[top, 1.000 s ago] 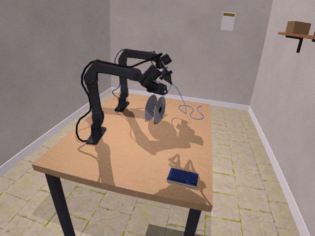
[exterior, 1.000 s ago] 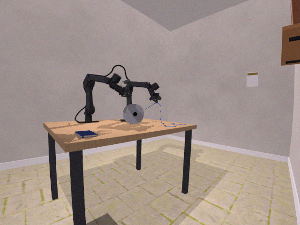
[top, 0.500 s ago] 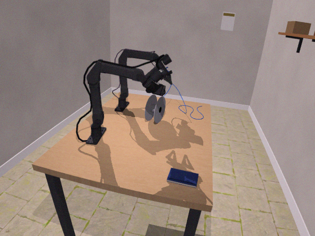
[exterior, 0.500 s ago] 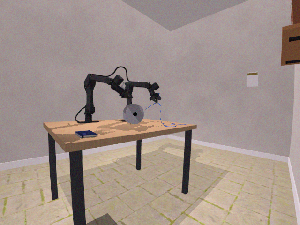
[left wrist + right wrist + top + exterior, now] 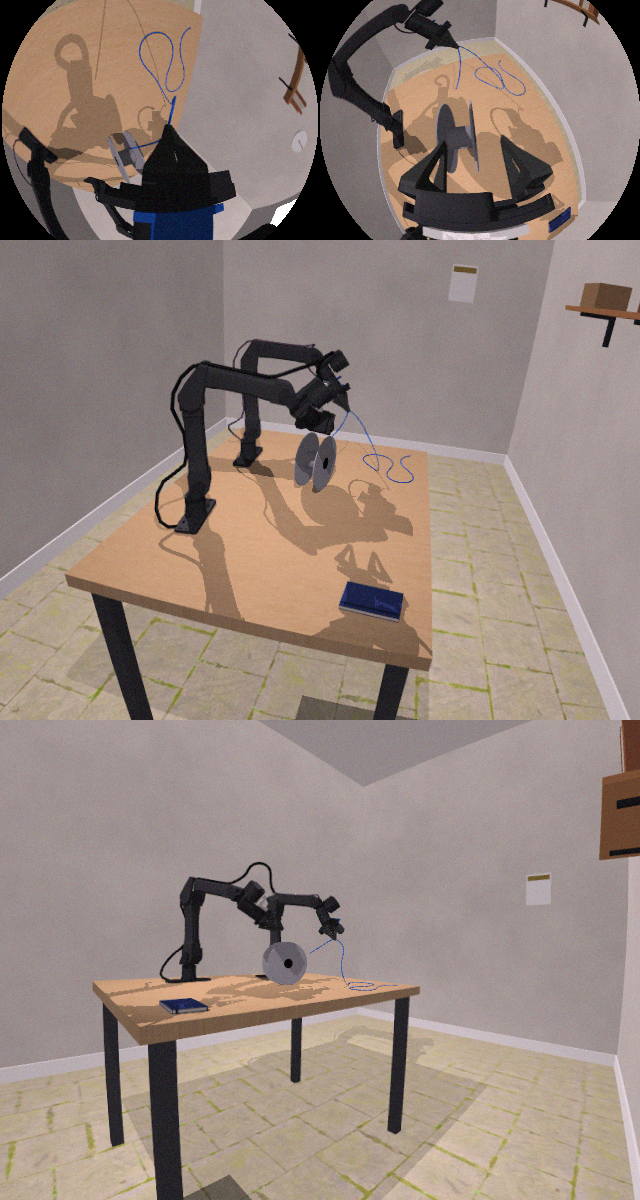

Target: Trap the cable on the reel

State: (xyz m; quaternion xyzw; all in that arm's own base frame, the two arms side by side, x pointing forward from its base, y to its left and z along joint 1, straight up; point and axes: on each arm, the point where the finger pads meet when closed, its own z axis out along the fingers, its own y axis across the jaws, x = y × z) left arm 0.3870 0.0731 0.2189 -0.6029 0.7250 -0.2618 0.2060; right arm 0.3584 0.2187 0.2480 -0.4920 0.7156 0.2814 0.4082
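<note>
My right gripper is now 15 cm above the grey reel, 6 cm to the right of it and 2 cm past it. From my right hand the other things lie so: blue book (50 cm to the right, 24 cm below, 22 cm ahead).
Right now the grey reel is 260 mm to the right of my left hand, 120 mm below it and 70 mm behind it. From my left hand the other things lie so: blue book (820 mm to the right, 210 mm below, 170 mm ahead).
</note>
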